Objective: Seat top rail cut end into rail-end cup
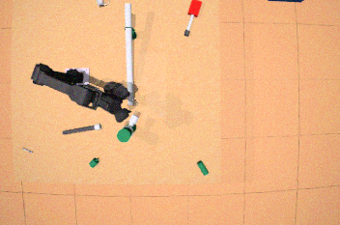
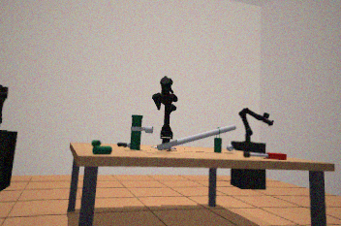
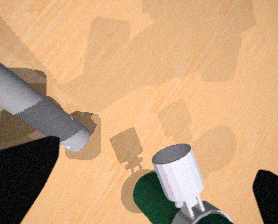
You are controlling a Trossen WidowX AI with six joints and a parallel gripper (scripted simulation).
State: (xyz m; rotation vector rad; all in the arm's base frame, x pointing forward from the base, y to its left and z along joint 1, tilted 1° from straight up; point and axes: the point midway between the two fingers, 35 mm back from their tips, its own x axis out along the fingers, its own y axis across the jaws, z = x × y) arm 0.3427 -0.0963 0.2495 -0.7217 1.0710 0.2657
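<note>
Right now the pale brace band is 130 mm to the right of my gripper tip and 100 mm below it. Round my gripper tip: small green post 60 mm behind, 390 mm to the left, 120 mm below.
</note>
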